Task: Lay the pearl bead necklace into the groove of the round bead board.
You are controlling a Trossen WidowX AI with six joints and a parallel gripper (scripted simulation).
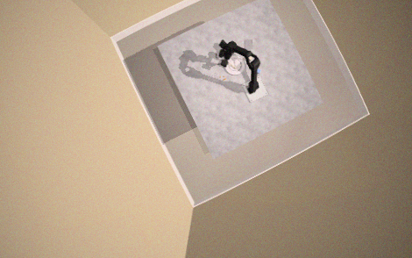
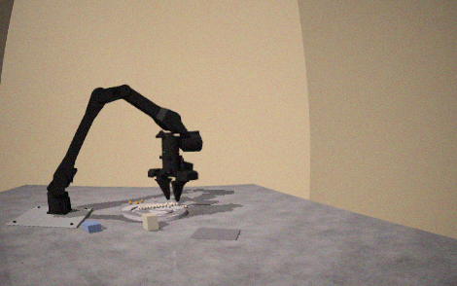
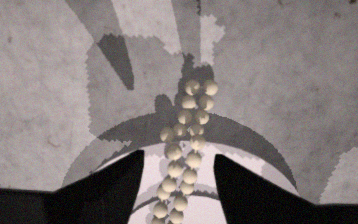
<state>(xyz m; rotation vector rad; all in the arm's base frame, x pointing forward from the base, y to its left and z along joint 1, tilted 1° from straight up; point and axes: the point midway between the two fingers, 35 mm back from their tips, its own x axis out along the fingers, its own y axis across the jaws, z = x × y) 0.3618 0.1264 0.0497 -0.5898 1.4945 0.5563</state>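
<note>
Right now the round bead board is 60 mm behind my gripper tip, 70 mm to the right of it and 20 mm below it. From my gripper tip the other things lie so: flat grey plate (90 mm ahead, 300 mm to the right, 30 mm below); then cream cube (60 mm behind, 240 mm to the right, 10 mm below); then blue block (210 mm behind, 270 mm to the right, 20 mm below).
</note>
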